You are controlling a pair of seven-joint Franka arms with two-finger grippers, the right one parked.
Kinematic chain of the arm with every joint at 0, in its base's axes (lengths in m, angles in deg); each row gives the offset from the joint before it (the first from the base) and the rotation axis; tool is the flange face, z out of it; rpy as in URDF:
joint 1: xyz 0 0 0.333 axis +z
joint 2: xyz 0 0 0 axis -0.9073 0.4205 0
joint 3: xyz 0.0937 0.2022 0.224 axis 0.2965 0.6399 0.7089
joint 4: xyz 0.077 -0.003 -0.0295 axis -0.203 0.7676 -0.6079
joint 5: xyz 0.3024 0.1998 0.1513 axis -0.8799 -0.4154 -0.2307
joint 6: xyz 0 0 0 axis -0.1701 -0.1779 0.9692
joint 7: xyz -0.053 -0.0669 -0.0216 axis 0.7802 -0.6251 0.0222
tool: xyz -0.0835 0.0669 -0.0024 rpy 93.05 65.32 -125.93
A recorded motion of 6 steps. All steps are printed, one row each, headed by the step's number.
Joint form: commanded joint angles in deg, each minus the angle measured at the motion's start. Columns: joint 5, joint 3, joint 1, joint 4, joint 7, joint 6, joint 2.
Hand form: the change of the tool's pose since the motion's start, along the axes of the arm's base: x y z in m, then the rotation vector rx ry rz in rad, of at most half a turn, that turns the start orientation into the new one. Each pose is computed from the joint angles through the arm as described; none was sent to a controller.
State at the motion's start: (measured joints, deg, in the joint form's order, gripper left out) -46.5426 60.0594 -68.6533 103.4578 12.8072 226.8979 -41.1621
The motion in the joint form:
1: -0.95 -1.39 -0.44 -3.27 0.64 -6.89 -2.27
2: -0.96 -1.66 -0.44 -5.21 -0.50 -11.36 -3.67
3: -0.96 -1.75 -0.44 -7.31 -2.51 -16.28 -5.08
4: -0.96 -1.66 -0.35 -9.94 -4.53 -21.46 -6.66
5: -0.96 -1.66 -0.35 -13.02 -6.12 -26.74 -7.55
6: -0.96 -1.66 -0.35 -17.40 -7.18 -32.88 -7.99
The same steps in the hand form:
1: 0.0128 -0.0161 0.0265 0.0085 0.0230 -0.0345
2: 0.0190 -0.0187 0.0431 0.0144 0.0424 -0.0582
3: 0.0244 -0.0196 0.0608 0.0222 0.0668 -0.0936
4: 0.0314 -0.0185 0.0842 0.0288 0.0836 -0.1242
5: 0.0388 -0.0189 0.1059 0.0339 0.1065 -0.1506
6: 0.0497 -0.0195 0.1333 0.0374 0.1295 -0.1675

